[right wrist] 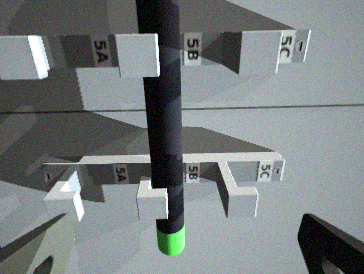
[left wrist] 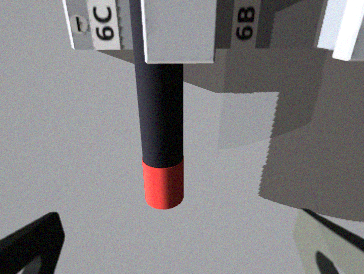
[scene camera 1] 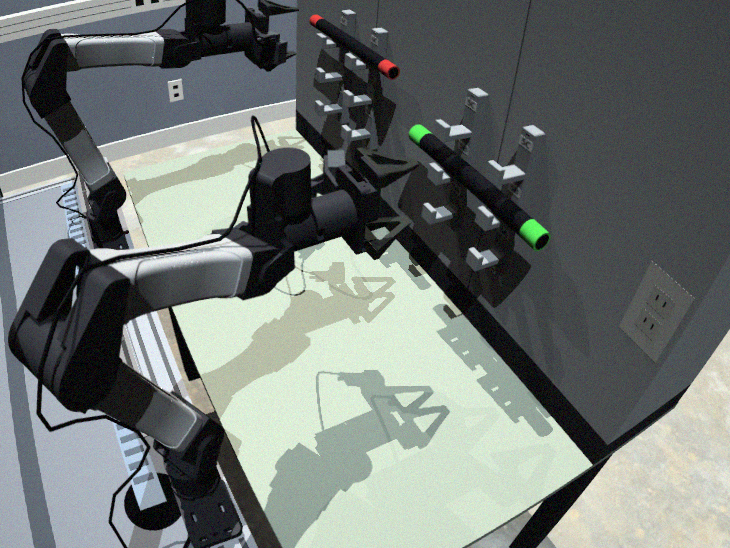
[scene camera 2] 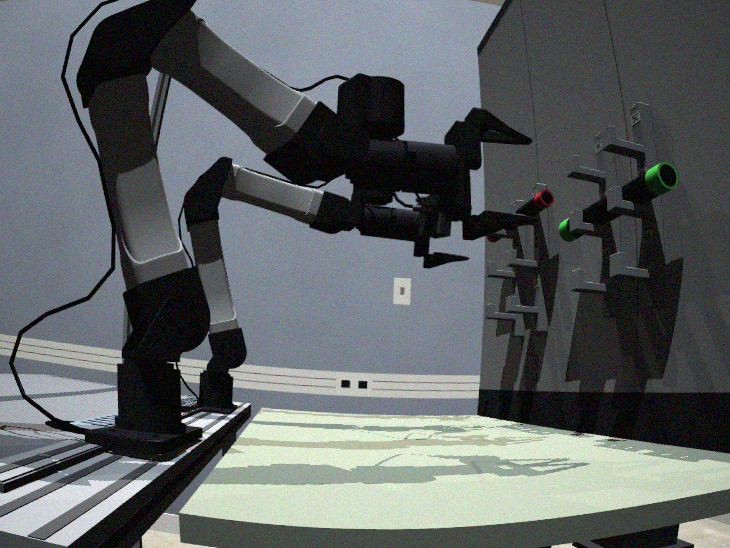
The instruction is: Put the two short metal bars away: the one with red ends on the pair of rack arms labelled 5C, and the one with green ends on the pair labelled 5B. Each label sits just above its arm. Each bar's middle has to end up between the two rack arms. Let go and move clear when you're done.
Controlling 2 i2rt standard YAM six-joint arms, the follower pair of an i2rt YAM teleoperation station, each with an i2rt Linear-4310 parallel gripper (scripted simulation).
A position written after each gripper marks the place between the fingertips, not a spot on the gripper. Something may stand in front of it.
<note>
In view: the left gripper [scene camera 2: 470, 233], the right gripper [scene camera 2: 533, 180], a red-ended bar [scene camera 1: 388, 69], a green-ended bar [scene camera 1: 519, 221], a wall panel [left wrist: 265, 131], a rack arm [right wrist: 152, 203], a rack arm [right wrist: 136, 55] and a rack arm [scene camera 1: 344, 76].
The green-ended bar also shows in scene camera 2 [scene camera 2: 663, 177]. The left gripper shows as well in the left wrist view [left wrist: 179, 222]. The right gripper is seen too in the right wrist view [right wrist: 185, 224] and in scene camera 1 [scene camera 1: 412, 192]. The right wrist view does not show the red-ended bar: it is out of frame. The left wrist view misses the green-ended bar: it is out of frame.
</note>
